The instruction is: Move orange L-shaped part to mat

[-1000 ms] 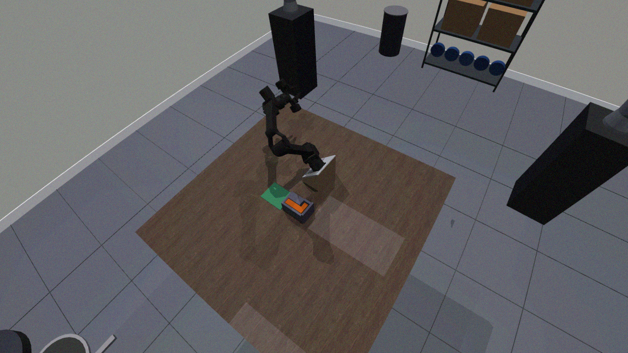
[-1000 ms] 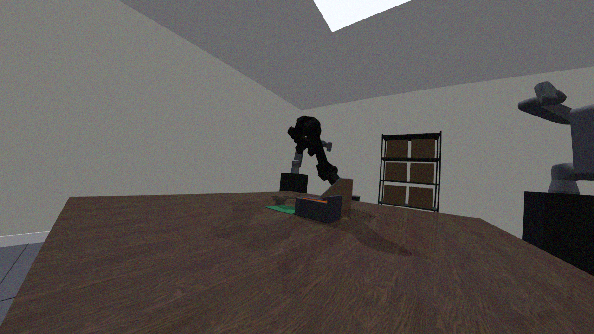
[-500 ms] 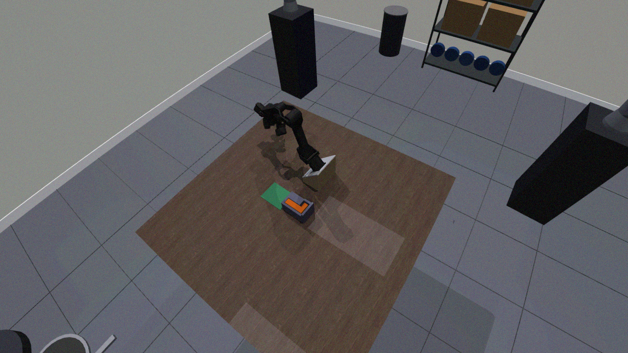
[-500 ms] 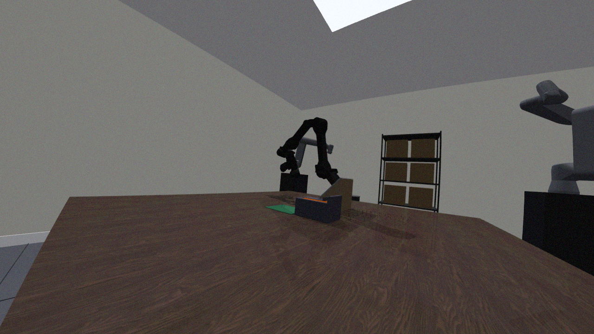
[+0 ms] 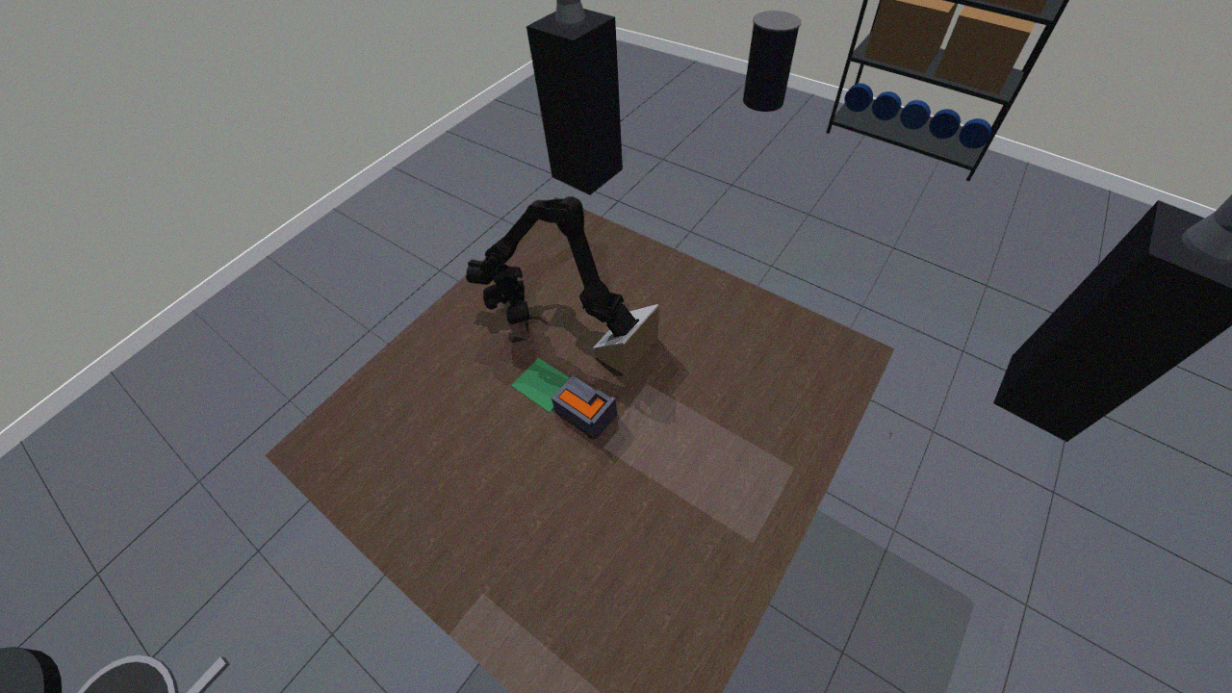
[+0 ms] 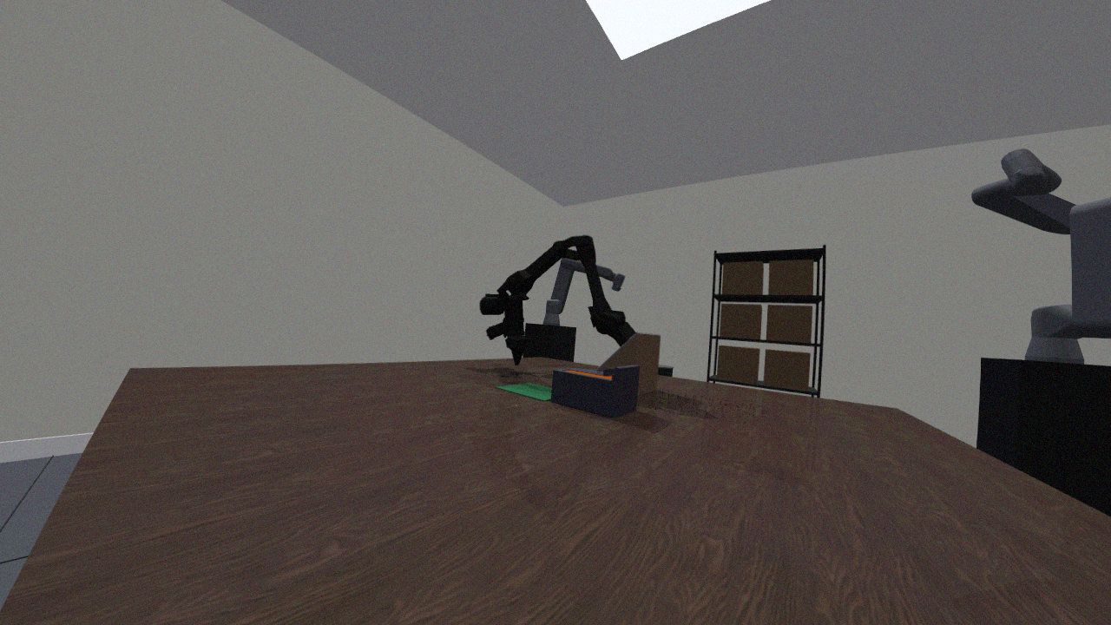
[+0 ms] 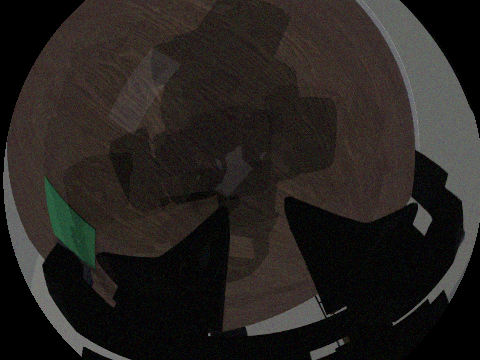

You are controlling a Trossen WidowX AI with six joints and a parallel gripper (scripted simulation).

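The orange L-shaped part is 150 mm ahead of my gripper tip, 390 mm to the left of it and 20 mm above it. Also, from my gripper tip: green mat 150 mm ahead, 230 mm to the left, 40 mm below.
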